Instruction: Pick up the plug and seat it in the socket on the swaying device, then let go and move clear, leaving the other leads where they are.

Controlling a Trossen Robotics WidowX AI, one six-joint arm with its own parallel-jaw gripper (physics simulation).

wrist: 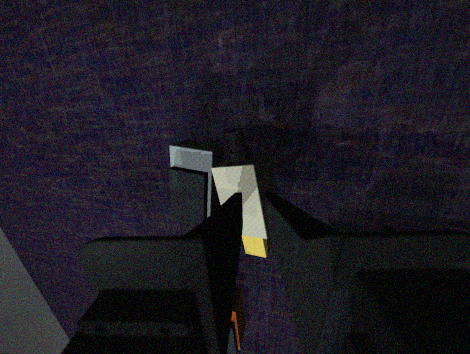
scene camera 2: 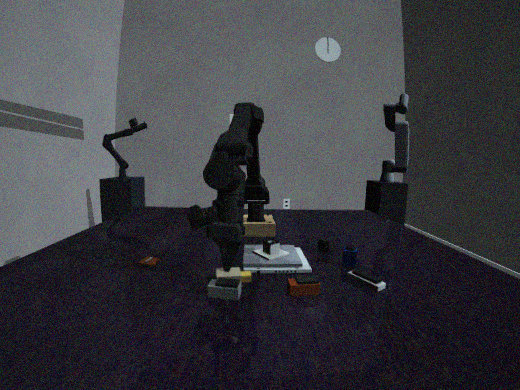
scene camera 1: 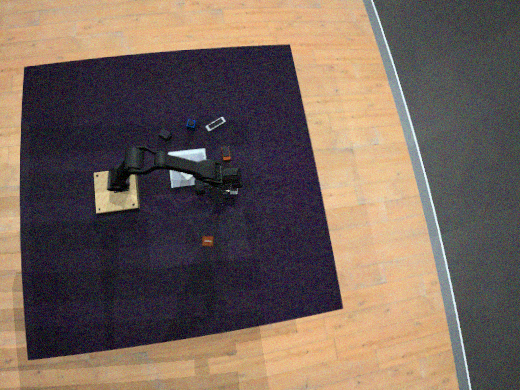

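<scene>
The plug (wrist: 248,198) (scene camera 2: 230,273) is a cream block with a yellow tip (wrist: 254,246). My gripper (wrist: 253,198) (scene camera 2: 227,265) (scene camera 1: 228,190) points straight down and is shut on the plug, low over the purple mat (scene camera 1: 125,272). I cannot tell whether the plug is off the mat. The device (scene camera 2: 277,261) (scene camera 1: 193,155) is a flat grey-white slab behind the gripper. It carries a small dark socket block (scene camera 2: 271,246) on a white plate. A grey open-topped box (scene camera 2: 224,289) (wrist: 191,158) stands right beside the plug.
Other leads lie on the mat: an orange one (scene camera 2: 302,287) (scene camera 1: 226,153), a white one (scene camera 2: 366,280) (scene camera 1: 215,123), a blue one (scene camera 2: 349,255) (scene camera 1: 190,123), a black one (scene camera 2: 323,244) (scene camera 1: 164,134) and a second orange one (scene camera 2: 148,260) (scene camera 1: 207,240). The arm's wooden base (scene camera 1: 115,201) stands at the left.
</scene>
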